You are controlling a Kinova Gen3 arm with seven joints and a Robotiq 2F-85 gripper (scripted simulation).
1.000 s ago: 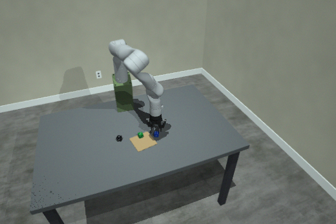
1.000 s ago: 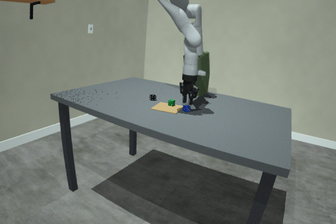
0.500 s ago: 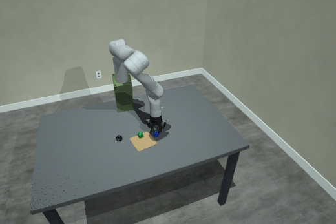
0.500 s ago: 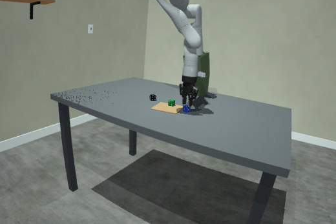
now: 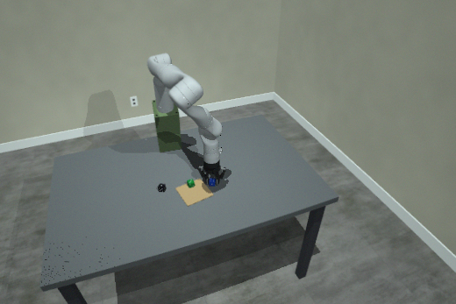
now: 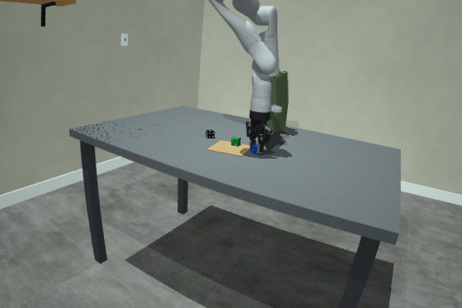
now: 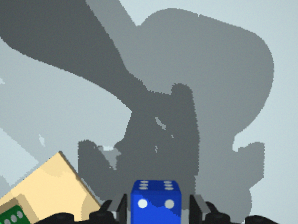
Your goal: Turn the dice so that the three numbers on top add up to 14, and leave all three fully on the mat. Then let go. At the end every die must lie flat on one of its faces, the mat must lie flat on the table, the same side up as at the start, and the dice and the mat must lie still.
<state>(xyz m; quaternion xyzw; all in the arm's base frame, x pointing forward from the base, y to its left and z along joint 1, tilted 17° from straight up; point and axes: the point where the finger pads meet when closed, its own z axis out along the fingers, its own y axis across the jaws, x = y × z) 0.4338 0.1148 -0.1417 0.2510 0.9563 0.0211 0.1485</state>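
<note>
Right now the blue die is 1 cm below my hand. The rest, counted from my hand: tan mat 10 cm to the right, 2 cm below, 1 cm ahead; black die 25 cm to the right, 6 cm behind, 1 cm below; green die 10 cm to the right, 3 cm behind, 1 cm below.
</note>
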